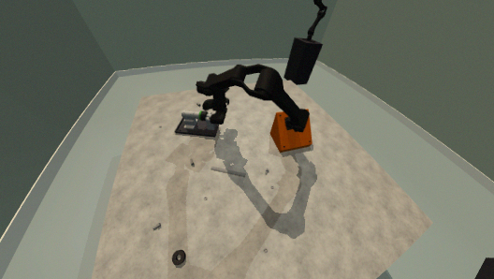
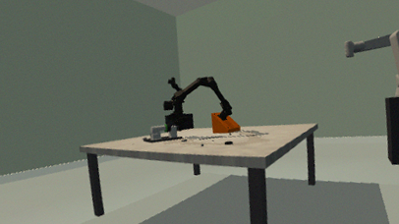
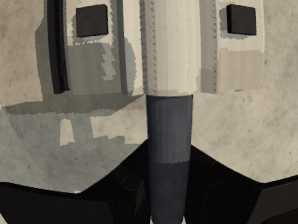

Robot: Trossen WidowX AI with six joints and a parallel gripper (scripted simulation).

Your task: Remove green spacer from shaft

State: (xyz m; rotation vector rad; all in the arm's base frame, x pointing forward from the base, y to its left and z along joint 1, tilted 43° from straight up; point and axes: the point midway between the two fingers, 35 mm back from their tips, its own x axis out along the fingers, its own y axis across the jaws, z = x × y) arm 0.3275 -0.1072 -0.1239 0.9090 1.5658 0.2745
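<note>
My gripper tip is 70 mm short of the dark grey shaft, 30 mm to the left of it and 30 mm below it. Round my gripper tip: green spacer 100 mm ahead, 40 mm to the right, 30 mm above.
</note>
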